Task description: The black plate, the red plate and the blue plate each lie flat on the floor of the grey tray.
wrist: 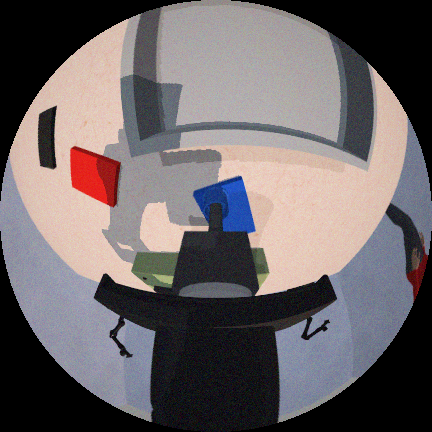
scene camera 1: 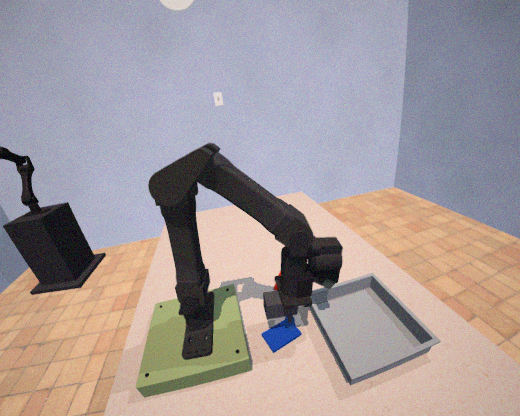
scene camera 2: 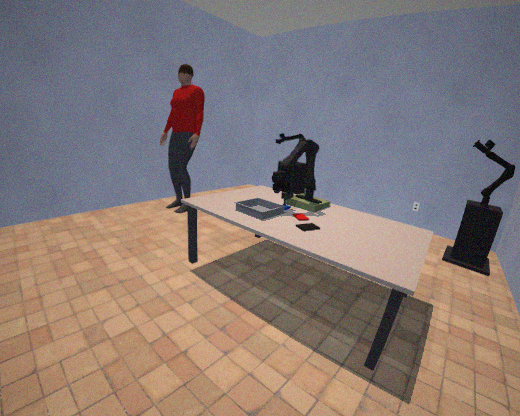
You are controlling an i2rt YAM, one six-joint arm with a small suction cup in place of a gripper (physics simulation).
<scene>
grey tray: wrist; scene camera 1; scene camera 2 260, 208
same spot on grey tray: [wrist: 202, 80] = [scene camera 1: 332, 312]
</scene>
